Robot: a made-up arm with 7 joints.
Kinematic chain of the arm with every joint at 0, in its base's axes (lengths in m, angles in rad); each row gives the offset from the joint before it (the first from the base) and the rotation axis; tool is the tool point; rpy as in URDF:
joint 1: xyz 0 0 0.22 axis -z
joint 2: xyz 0 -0.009 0.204 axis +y
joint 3: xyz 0 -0.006 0.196 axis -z
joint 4: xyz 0 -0.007 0.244 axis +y
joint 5: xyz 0 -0.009 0.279 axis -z
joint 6: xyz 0 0 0.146 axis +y
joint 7: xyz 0 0 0.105 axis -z
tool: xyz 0 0 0 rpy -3.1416 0 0
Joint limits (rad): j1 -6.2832..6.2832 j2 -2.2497..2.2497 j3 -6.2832..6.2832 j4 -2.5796..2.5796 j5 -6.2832..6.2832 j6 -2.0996..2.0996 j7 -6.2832..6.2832
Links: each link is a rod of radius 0.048 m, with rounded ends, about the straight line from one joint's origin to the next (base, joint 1, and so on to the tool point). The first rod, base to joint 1, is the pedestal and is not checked.
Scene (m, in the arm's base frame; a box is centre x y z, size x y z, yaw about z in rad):
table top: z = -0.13
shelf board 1: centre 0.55 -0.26 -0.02 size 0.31 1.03 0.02 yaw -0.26
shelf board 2: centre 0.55 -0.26 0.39 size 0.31 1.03 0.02 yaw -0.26
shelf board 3: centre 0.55 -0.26 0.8 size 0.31 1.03 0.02 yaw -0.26
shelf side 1: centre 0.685 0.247 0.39 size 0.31 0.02 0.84 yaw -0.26
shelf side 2: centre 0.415 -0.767 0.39 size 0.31 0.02 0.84 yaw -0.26
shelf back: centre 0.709 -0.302 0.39 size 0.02 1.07 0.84 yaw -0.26
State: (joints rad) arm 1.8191 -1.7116 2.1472 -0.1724 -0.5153 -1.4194 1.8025
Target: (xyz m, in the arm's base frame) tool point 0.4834 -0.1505 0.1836
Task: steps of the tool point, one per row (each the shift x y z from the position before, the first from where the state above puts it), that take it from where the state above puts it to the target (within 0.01 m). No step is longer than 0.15 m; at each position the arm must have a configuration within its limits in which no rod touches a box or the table.
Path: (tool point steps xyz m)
1: 0.0033 -0.0468 0.0695
2: -0.0161 -0.0634 0.0612
3: -0.0307 -0.0763 0.0465
4: -0.0406 -0.0851 0.0284
5: -0.0463 -0.0907 0.0083
6: -0.0494 -0.0931 -0.0124
7: -0.0516 -0.0922 -0.0331
8: 0.0923 -0.0386 -0.0927
9: 0.0526 -0.0889 -0.0867
10: 0.0045 -0.1052 -0.0743
11: -0.0367 -0.0966 -0.0677
12: 0.1212 -0.0391 -0.0042
13: 0.1161 -0.0240 0.0042

